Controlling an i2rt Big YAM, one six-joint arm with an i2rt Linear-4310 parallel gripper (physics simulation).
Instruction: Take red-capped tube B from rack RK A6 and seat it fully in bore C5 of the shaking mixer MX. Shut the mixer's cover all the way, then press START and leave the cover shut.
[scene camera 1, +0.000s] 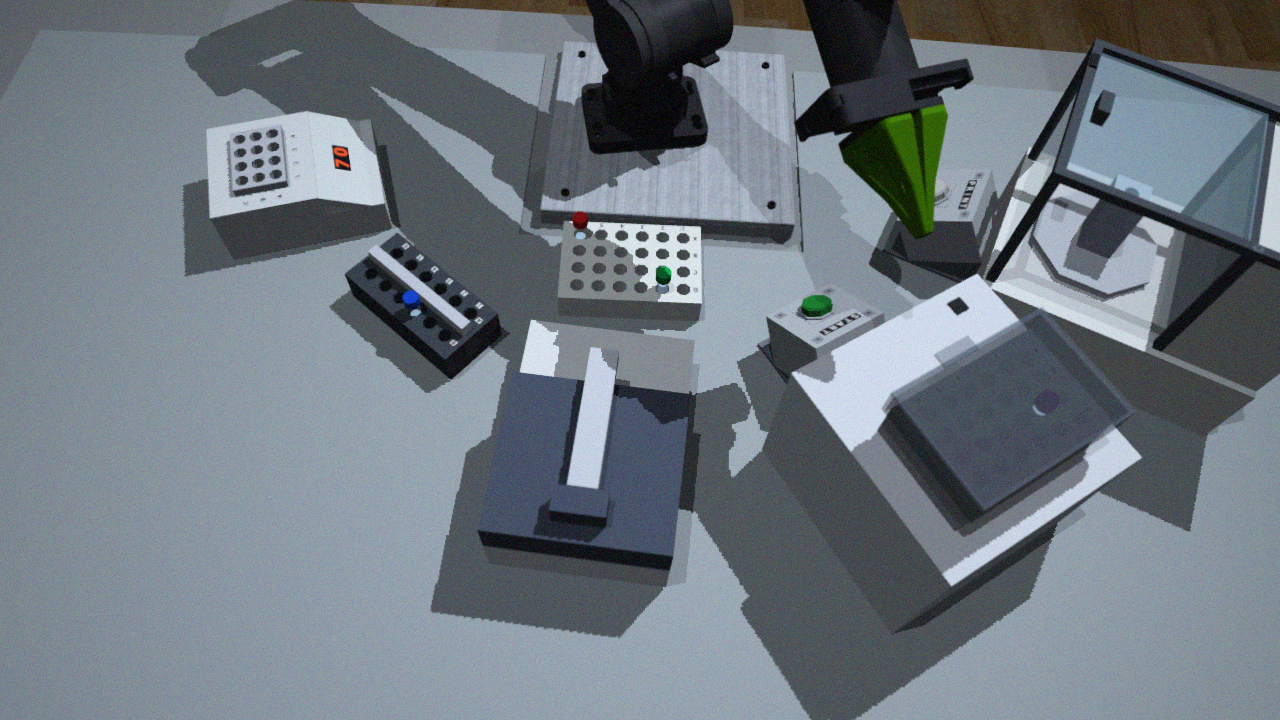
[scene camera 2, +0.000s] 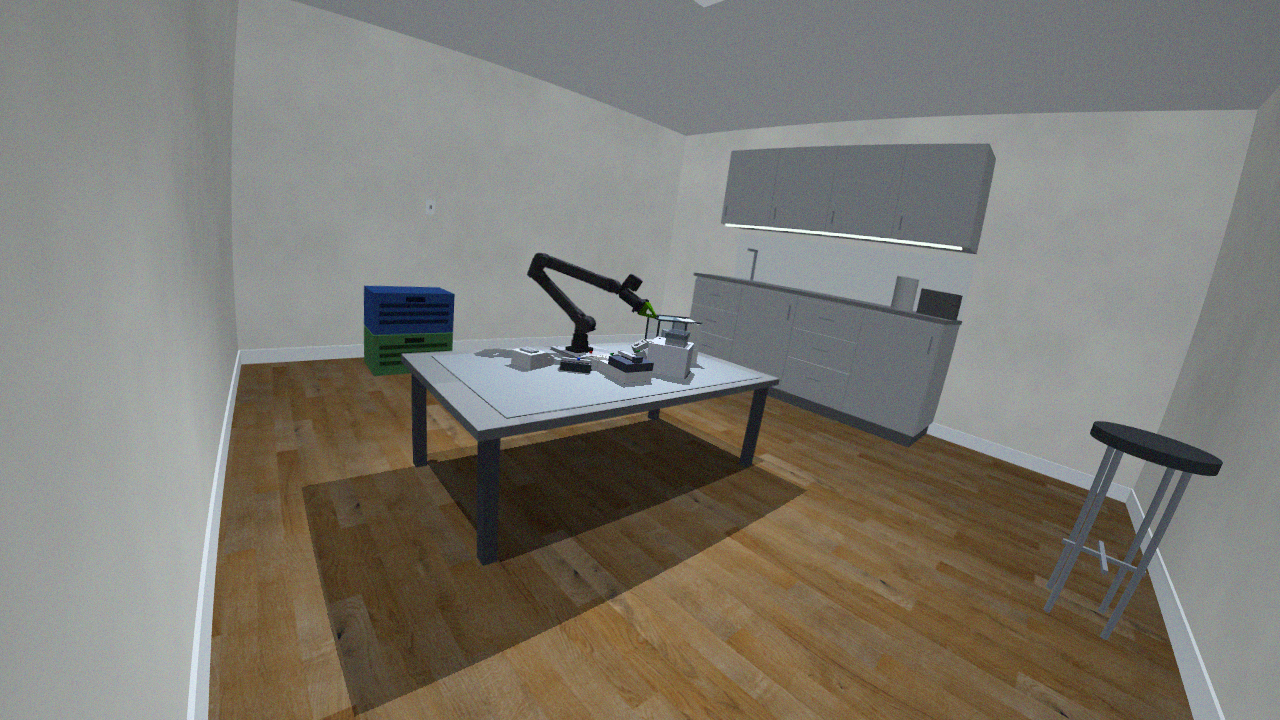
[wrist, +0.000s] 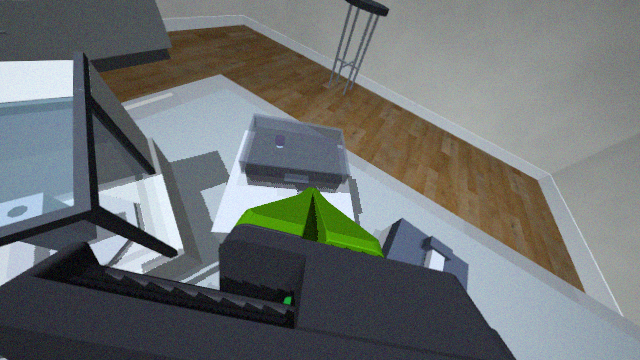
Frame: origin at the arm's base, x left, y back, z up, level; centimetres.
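Seen in the pictures: gripper, between the fingertips: (scene camera 1: 924, 236) (scene camera 2: 655, 317) (wrist: 310, 194); arm's base, origin of its link: (scene camera 1: 643, 119) (scene camera 2: 579, 350).
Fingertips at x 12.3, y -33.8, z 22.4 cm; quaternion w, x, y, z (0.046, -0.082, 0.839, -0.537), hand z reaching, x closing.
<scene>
Pixels of each thing's top centre, then the offset from my fingertips to it. "*": a spot on its surface instead.
- Red-capped tube B, centre of its top: (scene camera 1: 580, 217) dx -20.5, dy +18.8, dz -18.5 cm
- white rack RK, centre of its top: (scene camera 1: 631, 261) (scene camera 2: 602, 357) dx -16.3, dy +15.2, dz -20.9 cm
- green START button, centre of its top: (scene camera 1: 819, 301) dx -1.9, dy +6.1, dz -16.5 cm
- green-capped tube, centre of its top: (scene camera 1: 663, 272) dx -14.0, dy +11.9, dz -18.5 cm
- PRINT box, a spot on its surface: (scene camera 1: 971, 201) * dx +14.5, dy +14.6, dz -15.9 cm
- glass-walled balance, centre of its top: (scene camera 1: 1176, 127) (scene camera 2: 667, 315) dx +24.0, dy +9.1, dz -1.7 cm
- dark-blue-topped device, centre of its top: (scene camera 1: 595, 404) (wrist: 434, 289) (scene camera 2: 627, 352) dx -21.8, dy -2.4, dz -13.8 cm
- black rack, a spot on its surface: (scene camera 1: 447, 362) * dx -33.2, dy +6.8, dz -21.0 cm
- blue-capped tube, centre of its top: (scene camera 1: 410, 297) dx -35.7, dy +11.9, dz -18.3 cm
Red-capped tube B (scene camera 1: 580, 219) stands upright in the far left corner bore, A6, of the white rack RK (scene camera 1: 626, 308). The mixer MX (scene camera 1: 850, 402) (wrist: 235, 210) is a white box. Its tinted cover (scene camera 1: 975, 429) (wrist: 320, 150) lies over the bores; whether it is shut all the way is hard to tell. A tube with a purple-looking cap (scene camera 1: 1045, 402) (wrist: 280, 141) shows through it. The green START button (scene camera 1: 816, 305) is on a small box beside the mixer. My gripper (scene camera 1: 924, 234) (scene camera 2: 656, 315) (wrist: 310, 194) is shut and empty, raised above the table beyond the mixer.
A green-capped tube (scene camera 1: 663, 274) is in RK. A PRINT box (scene camera 1: 971, 201) and a glass-walled balance (scene camera 1: 1029, 214) are near the gripper. A dark-blue-topped device (scene camera 1: 528, 474), a black rack (scene camera 1: 447, 362) with a blue-capped tube (scene camera 1: 410, 298), and a block showing 70 (scene camera 1: 295, 197) stand left.
</scene>
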